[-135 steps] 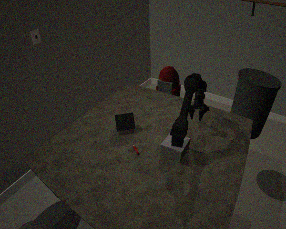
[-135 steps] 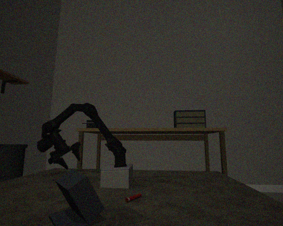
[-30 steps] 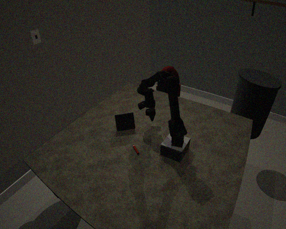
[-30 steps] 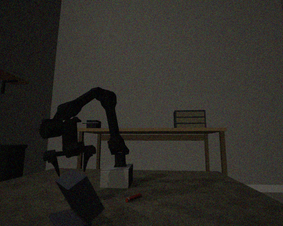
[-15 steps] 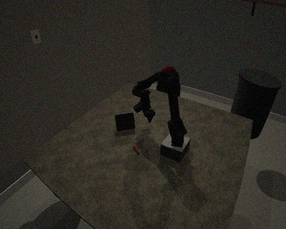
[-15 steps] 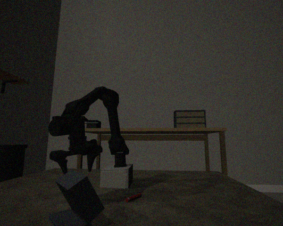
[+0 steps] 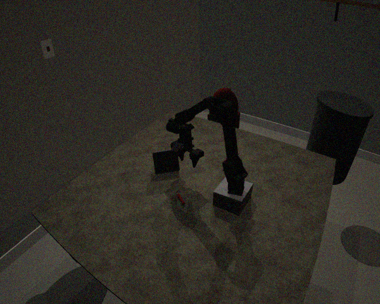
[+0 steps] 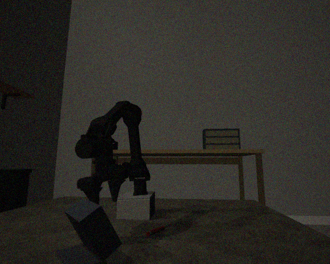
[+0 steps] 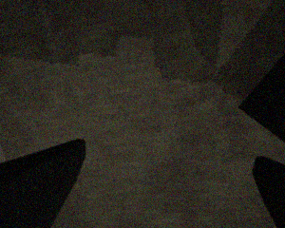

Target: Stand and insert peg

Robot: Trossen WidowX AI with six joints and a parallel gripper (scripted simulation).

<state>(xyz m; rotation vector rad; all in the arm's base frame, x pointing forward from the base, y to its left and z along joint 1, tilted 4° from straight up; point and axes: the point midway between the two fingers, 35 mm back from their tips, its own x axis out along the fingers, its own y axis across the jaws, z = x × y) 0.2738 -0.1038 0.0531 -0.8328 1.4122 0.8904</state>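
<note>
Right now my gripper tip is 150 mm to the right of the red peg, 90 mm above it and 10 mm past it. From my gripper tip the other things lie so: dark sloped panel (130 mm ahead, 20 mm below, 10 mm to the right).
</note>
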